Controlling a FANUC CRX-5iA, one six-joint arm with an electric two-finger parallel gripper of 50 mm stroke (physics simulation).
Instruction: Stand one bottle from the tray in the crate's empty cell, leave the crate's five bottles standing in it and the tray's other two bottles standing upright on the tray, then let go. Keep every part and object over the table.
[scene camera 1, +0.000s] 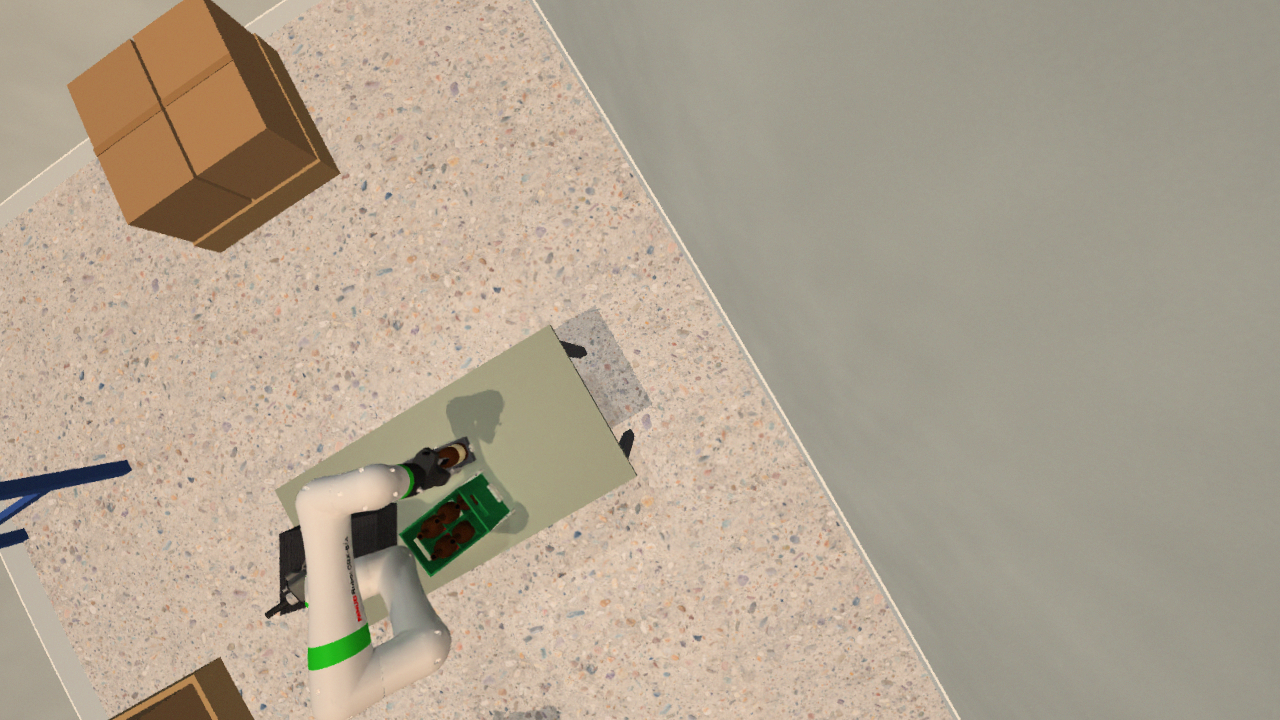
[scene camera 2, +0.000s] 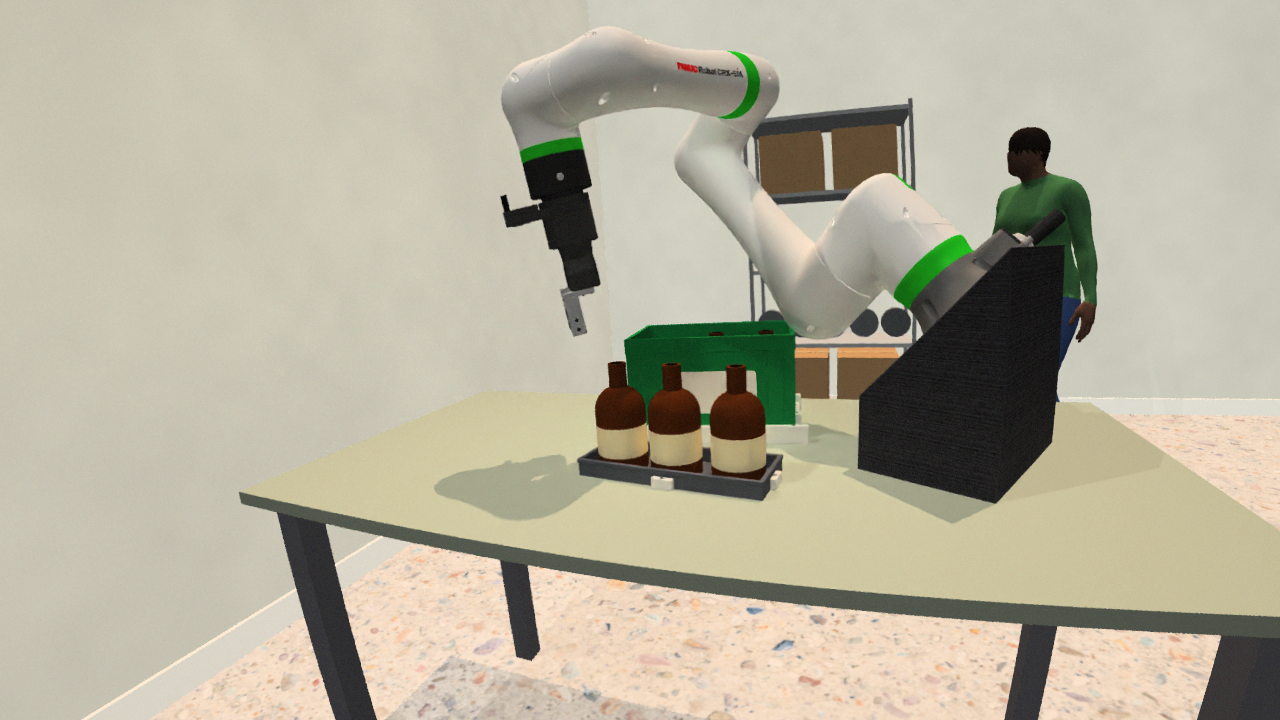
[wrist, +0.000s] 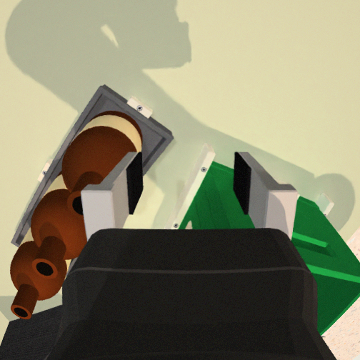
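Pixels of known places: gripper, fingertip midpoint: (scene camera 1: 453, 465) (scene camera 2: 578, 331); arm's base, link origin: (scene camera 2: 972, 313).
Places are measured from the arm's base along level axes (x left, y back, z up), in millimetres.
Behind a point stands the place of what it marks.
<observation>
Three brown bottles with cream labels stand upright on the dark grey tray (scene camera 2: 716, 483) {x 144, y -355, z -191 mm} (wrist: 159, 134): the end bottle (scene camera 1: 450, 456) {x 50, y -529, z -93 mm} (scene camera 2: 620, 407) {x 91, y -490, z -104 mm} (wrist: 97, 155), the middle bottle (scene camera 2: 674, 411) {x 111, y -411, z -104 mm} (wrist: 52, 220) and the bottle nearest the robot base (scene camera 2: 737, 416) (wrist: 36, 272). My gripper (scene camera 2: 577, 329) {x 7, y -573, z -6 mm} (wrist: 187, 170) is open and empty, well above the bottle tops; in the wrist view its fingers straddle the gap between tray and crate. The green crate (scene camera 2: 776, 385) {x -65, y -277, z -113 mm} (wrist: 327, 295) stands beside the tray and holds brown bottles (scene camera 1: 430, 526) {x -108, y -318, z -84 mm}; their lower parts and the empty cell are not clearly seen.
The green-grey table (scene camera 1: 554, 420) {x -70, y -879, z -207 mm} (scene camera 2: 850, 537) {x 249, y -199, z -207 mm} carries the black wedge-shaped robot base (scene camera 2: 957, 385) {x 133, y -60, z -70 mm} (wrist: 35, 330) beyond the tray's inner end. White brackets (scene camera 2: 662, 483) {x 133, y -428, z -198 mm} (wrist: 139, 107) edge the tray. A person (scene camera 2: 1042, 214) stands behind the table, near a shelf rack (scene camera 2: 911, 134).
</observation>
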